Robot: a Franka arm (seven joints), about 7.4 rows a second.
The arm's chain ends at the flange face. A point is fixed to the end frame.
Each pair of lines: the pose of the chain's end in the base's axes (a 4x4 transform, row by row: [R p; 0 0 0 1], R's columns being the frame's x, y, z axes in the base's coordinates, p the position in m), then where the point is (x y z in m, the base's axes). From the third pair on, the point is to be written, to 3 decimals.
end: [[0.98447 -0.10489 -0.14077 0.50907], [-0.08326 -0.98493 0.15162 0.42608], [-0.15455 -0.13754 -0.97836 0.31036], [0 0 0 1]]
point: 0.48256 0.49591 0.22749
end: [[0.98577 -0.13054 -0.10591 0.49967], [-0.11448 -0.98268 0.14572 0.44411], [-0.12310 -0.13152 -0.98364 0.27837], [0 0 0 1]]
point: 0.47787 0.51385 0.19406
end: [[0.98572 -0.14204 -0.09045 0.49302], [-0.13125 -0.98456 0.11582 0.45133], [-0.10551 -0.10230 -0.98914 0.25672], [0 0 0 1]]
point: 0.473 0.519 0.170
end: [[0.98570 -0.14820 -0.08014 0.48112], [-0.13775 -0.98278 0.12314 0.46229], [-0.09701 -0.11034 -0.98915 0.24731], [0 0 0 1]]
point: 0.463 0.530 0.161
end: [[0.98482 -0.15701 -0.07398 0.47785], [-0.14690 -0.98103 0.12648 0.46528], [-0.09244 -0.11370 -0.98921 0.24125], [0 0 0 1]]
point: 0.461 0.534 0.155
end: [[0.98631 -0.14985 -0.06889 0.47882], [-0.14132 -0.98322 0.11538 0.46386], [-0.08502 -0.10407 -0.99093 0.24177], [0 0 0 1]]
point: 0.462 0.531 0.155
